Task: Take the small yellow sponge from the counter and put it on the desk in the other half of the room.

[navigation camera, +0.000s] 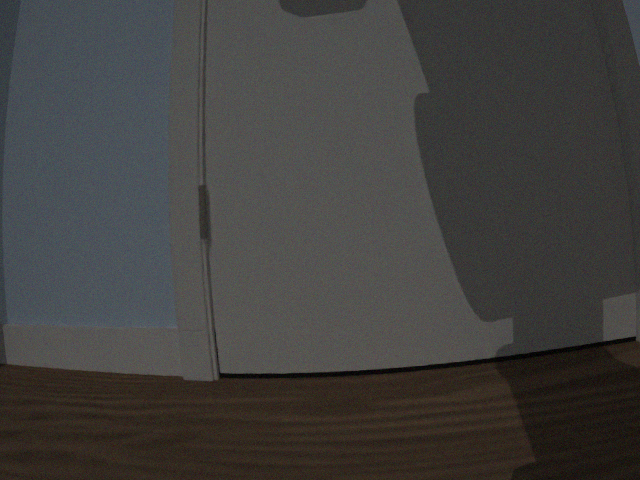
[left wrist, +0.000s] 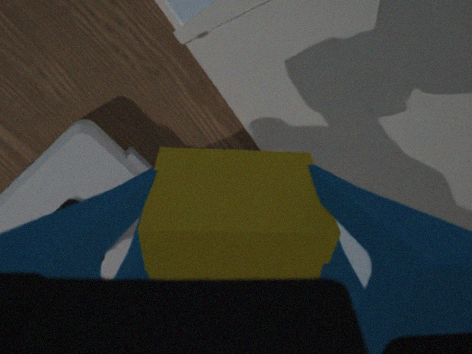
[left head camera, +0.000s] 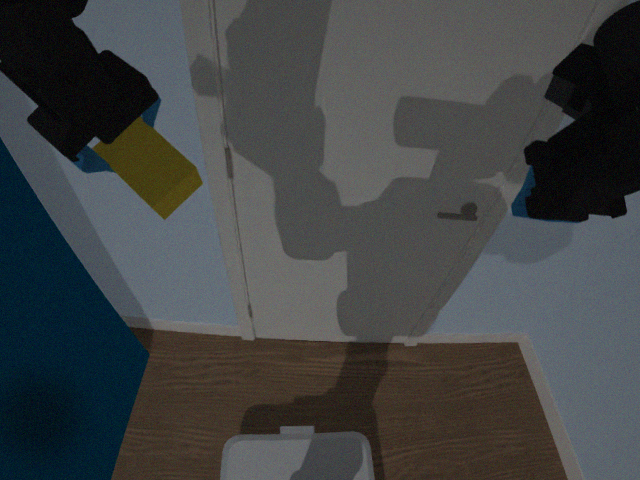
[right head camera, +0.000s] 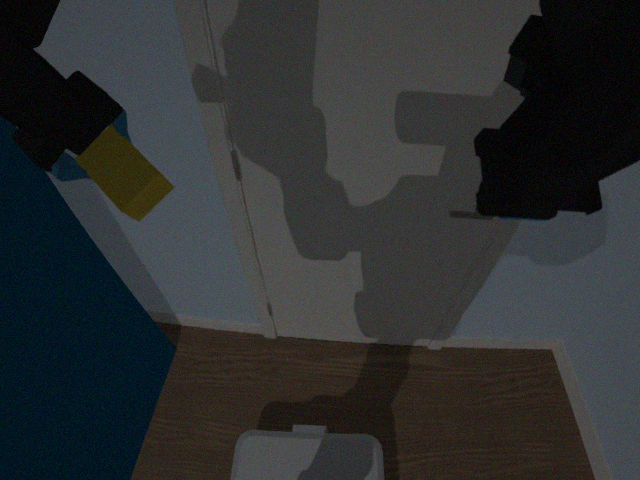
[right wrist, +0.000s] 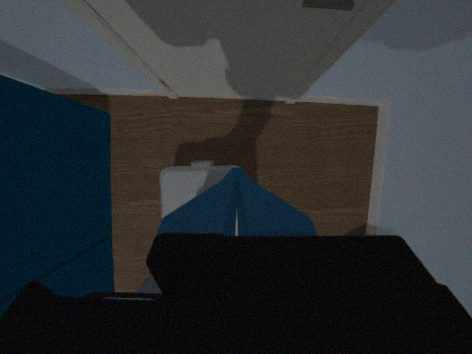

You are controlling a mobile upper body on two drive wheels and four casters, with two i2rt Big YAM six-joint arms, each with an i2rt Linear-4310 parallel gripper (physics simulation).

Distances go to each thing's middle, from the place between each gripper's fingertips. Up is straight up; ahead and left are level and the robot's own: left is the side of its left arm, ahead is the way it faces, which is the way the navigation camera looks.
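There is the small yellow sponge (left head camera: 148, 163), 420 mm to the left of my right hand, 50 mm ahead of it and 10 mm above it.
Counted from my left hand, the small yellow sponge is 30 mm behind and 30 mm to the right. Going by its middle, the sponge is nearer to my left hand than to my right hand.
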